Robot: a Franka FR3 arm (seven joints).
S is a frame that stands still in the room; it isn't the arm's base.
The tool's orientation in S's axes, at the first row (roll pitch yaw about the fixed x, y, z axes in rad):
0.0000 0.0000 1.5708
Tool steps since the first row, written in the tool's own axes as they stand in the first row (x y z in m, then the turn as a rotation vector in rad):
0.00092 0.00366 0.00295 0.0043 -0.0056 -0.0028
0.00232 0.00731 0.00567 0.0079 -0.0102 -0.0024
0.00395 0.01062 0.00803 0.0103 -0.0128 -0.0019
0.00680 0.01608 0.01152 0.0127 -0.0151 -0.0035
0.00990 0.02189 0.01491 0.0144 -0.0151 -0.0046
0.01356 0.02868 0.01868 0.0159 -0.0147 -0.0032
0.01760 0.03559 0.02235 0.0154 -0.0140 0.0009
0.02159 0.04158 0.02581 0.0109 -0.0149 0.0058
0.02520 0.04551 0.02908 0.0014 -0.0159 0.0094
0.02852 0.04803 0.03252 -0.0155 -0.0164 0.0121
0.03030 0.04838 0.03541 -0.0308 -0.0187 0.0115
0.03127 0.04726 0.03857 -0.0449 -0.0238 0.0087
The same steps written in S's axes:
-0.00366 0.00092 0.00295 0.0056 0.0043 -0.0028
-0.00731 0.00232 0.00567 0.0102 0.0079 -0.0024
-0.01062 0.00395 0.00803 0.0128 0.0103 -0.0019
-0.01608 0.00680 0.01152 0.0151 0.0127 -0.0035
-0.02189 0.00990 0.01491 0.0151 0.0144 -0.0046
-0.02868 0.01356 0.01868 0.0147 0.0159 -0.0032
-0.03559 0.01760 0.02235 0.0140 0.0154 0.0009
-0.04158 0.02159 0.02581 0.0149 0.0109 0.0058
-0.04551 0.02520 0.02908 0.0159 0.0014 0.0094
-0.04803 0.02852 0.03252 0.0164 -0.0155 0.0121
-0.04838 0.03030 0.03541 0.0187 -0.0308 0.0115
-0.04726 0.03127 0.03857 0.0238 -0.0449 0.0087

